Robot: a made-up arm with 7 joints. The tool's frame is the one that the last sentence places. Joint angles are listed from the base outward.
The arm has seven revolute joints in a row. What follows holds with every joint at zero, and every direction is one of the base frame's. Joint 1 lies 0.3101 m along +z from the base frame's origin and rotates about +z. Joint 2 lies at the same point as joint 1 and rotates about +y. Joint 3 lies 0.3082 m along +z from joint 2 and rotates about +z. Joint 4 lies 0.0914 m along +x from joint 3 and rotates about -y. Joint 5 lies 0.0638 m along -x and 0.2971 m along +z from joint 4 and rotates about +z. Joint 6 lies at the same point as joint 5 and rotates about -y. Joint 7 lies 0.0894 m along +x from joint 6 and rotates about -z. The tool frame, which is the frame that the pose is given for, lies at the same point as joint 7; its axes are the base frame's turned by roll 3.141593, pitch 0 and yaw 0 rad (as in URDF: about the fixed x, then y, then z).
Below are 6 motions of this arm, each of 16 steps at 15 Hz.
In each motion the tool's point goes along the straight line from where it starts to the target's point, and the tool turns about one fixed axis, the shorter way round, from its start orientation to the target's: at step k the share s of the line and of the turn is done. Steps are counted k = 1, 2, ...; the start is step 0. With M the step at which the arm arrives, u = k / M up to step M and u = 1 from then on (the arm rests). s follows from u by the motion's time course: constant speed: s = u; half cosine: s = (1 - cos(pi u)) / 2; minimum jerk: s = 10 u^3 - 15 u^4 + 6 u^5.
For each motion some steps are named. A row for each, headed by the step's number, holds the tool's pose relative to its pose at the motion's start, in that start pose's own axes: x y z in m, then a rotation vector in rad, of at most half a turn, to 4 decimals.
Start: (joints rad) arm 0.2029 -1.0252 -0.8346 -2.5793 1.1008 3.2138 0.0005
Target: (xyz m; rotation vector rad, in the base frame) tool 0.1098 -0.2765 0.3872 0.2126 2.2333 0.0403
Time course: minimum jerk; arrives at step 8
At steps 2, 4, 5, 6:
2: -0.0013 0.0126 0.0076 -0.0524 0.0346 0.1406
4: -0.0063 0.0608 0.0366 -0.2531 0.1673 0.6792
5: -0.0092 0.0881 0.0531 -0.3669 0.2426 0.9846
6: -0.0114 0.1090 0.0657 -0.4538 0.3000 1.2178

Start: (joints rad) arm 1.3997 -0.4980 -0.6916 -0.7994 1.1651 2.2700 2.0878
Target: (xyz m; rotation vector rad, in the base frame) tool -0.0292 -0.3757 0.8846 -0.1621 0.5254 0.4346
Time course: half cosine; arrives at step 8
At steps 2, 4, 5, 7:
2: -0.0250 0.0258 -0.0298 0.1015 -0.0162 -0.0731
4: -0.0855 0.0881 -0.1017 0.3467 -0.0553 -0.2496
5: -0.1182 0.1218 -0.1407 0.4794 -0.0765 -0.3452
7: -0.1644 0.1695 -0.1957 0.6670 -0.1065 -0.4803

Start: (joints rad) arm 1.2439 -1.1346 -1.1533 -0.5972 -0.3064 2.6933 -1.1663
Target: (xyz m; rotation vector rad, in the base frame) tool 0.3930 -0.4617 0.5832 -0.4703 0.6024 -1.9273
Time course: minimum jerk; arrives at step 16
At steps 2, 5, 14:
2: -0.0025 -0.0064 0.0030 0.0102 0.0030 0.0280
5: -0.0284 -0.0716 0.0331 0.1145 0.0334 0.3143
14: -0.1551 -0.3916 0.1811 0.6259 0.1824 1.7182

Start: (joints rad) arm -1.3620 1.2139 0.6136 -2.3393 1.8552 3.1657 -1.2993
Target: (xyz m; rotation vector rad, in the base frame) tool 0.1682 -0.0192 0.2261 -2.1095 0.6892 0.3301
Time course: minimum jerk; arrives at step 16
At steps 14, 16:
14: -0.2414 -0.0354 -0.0390 -0.0598 -0.4593 -0.7738
16: -0.2454 -0.0360 -0.0397 -0.0608 -0.4668 -0.7864

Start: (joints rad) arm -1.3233 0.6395 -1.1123 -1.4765 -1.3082 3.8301 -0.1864
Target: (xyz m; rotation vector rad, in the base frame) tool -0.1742 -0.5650 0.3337 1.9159 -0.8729 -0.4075
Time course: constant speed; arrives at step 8
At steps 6, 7, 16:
6: 0.0308 -0.0996 0.1229 0.1638 -0.3781 0.4690
7: 0.0359 -0.1162 0.1434 0.1911 -0.4411 0.5472
16: 0.0410 -0.1328 0.1639 0.2184 -0.5041 0.6254

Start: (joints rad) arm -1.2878 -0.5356 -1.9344 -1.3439 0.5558 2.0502 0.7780
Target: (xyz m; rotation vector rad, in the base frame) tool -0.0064 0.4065 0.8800 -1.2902 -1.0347 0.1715
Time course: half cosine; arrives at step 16
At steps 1, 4, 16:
1: -0.0026 0.0011 -0.0046 0.0022 0.0155 -0.0037
4: -0.0401 0.0160 -0.0698 0.0336 0.2370 -0.0567
16: -0.2741 0.1096 -0.4765 0.2294 1.6180 -0.3871

